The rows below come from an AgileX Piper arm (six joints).
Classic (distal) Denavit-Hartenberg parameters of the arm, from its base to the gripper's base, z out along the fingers. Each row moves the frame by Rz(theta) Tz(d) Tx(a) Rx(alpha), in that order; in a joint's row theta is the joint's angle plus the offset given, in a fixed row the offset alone. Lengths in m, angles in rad.
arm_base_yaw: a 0  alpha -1.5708  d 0.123  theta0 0
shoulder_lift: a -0.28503  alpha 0  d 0  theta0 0.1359
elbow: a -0.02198  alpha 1.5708  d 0  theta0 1.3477
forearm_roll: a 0  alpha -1.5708  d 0.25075  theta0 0
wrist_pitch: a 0  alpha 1.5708  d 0  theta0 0
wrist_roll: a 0  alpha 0  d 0.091  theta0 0
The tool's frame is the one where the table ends.
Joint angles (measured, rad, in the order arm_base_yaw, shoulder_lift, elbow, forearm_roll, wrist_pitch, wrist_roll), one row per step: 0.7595 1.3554 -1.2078 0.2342 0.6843 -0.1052; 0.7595 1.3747 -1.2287 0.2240 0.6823 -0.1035; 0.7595 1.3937 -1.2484 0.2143 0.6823 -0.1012; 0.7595 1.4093 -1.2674 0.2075 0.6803 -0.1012; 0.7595 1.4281 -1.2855 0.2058 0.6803 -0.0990; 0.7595 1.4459 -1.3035 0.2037 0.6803 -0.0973; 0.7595 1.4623 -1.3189 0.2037 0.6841 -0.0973; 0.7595 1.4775 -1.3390 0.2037 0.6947 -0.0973; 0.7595 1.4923 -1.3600 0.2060 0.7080 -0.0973; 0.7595 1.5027 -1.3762 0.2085 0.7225 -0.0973; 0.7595 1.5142 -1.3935 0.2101 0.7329 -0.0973; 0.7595 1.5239 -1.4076 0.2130 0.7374 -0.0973; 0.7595 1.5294 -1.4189 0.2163 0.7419 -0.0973
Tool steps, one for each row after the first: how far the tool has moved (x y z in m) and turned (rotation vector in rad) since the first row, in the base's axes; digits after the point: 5 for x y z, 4 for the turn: 0.00454 0.00348 0.00089 -0.0042 -0.0086 -0.0010; 0.00886 0.00683 0.00127 -0.0097 -0.0143 -0.0019; 0.01258 0.00979 0.00255 -0.0110 -0.0229 -0.0020; 0.01650 0.01339 0.00239 -0.0117 -0.0222 -0.0033; 0.02027 0.01680 0.00242 -0.0124 -0.0228 -0.0043; 0.02341 0.01987 0.00176 -0.0156 -0.0194 -0.0035; 0.02616 0.02268 0.00248 -0.0193 -0.0153 -0.0013; 0.02863 0.02547 0.00340 -0.0222 -0.0087 0.0014; 0.03009 0.02733 0.00415 -0.0260 -0.0009 0.0044; 0.03202 0.02951 0.00510 -0.0278 0.0034 0.0065; 0.03380 0.03152 0.00601 -0.0257 0.0054 0.0074; 0.03474 0.03278 0.00746 -0.0223 0.0067 0.0083
